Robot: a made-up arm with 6 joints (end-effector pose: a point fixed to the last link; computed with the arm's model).
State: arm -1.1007 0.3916 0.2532 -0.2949 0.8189 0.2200
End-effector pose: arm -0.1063 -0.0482 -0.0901 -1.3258 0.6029 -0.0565
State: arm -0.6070 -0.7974 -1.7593 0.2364 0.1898 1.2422
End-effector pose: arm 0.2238 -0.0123 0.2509 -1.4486 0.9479 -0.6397
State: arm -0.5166 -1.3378 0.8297 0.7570 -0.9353 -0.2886
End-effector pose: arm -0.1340 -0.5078 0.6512 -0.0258 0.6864 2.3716
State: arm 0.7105 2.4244 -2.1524 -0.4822 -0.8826 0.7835
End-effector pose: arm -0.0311 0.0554 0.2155 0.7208 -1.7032 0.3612
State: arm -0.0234 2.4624 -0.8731 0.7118 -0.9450 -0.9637
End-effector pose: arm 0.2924 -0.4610 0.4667 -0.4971 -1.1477 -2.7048
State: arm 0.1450 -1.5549 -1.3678 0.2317 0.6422 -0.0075
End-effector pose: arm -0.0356 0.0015 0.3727 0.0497 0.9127 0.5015
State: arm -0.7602 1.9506 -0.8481 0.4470 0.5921 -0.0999
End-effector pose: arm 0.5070 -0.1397 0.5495 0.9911 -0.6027 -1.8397
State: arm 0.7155 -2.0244 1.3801 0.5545 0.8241 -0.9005
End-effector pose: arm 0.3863 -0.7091 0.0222 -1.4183 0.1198 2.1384
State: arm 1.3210 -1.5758 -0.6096 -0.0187 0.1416 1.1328
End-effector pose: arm -0.1598 -0.0484 0.1310 -0.1149 -0.6905 0.5371
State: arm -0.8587 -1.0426 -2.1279 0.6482 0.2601 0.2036
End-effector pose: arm 0.3682 0.0803 0.3510 -0.4407 0.5910 -0.8615
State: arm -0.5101 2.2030 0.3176 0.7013 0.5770 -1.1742
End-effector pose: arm 0.6635 0.0279 0.5100 1.4796 -0.6245 -1.5672
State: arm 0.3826 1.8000 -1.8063 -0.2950 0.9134 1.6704
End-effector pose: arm 0.2106 -0.2652 0.1307 1.4768 2.2273 -1.4811
